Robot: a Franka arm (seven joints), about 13 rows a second.
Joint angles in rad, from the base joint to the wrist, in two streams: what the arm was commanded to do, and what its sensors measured. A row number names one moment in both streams.
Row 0, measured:
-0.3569 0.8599 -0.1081 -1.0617 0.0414 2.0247 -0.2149
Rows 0 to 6, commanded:
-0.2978 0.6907 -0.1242 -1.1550 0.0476 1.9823 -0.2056
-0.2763 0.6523 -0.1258 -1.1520 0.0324 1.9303 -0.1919
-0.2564 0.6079 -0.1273 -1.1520 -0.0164 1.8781 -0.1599
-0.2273 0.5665 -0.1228 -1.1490 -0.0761 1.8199 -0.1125
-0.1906 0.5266 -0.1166 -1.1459 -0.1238 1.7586 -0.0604
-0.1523 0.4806 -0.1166 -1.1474 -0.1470 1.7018 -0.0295
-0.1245 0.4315 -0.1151 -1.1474 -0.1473 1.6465 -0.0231
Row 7, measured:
-0.1892 0.5549 -0.1093 -1.0760 -0.1029 1.7147 -0.0824
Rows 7 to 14, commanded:
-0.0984 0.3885 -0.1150 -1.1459 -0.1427 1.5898 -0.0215
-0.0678 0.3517 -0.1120 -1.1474 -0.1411 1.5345 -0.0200
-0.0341 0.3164 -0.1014 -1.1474 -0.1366 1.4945 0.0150
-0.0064 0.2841 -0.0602 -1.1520 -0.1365 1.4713 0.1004
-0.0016 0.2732 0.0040 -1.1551 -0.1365 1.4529 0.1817
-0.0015 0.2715 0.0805 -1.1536 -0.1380 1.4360 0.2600
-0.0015 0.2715 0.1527 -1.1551 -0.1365 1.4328 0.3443
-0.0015 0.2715 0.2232 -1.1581 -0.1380 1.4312 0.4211
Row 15, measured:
-0.0020 0.2886 0.1396 -1.1258 -0.1149 1.4318 0.3066
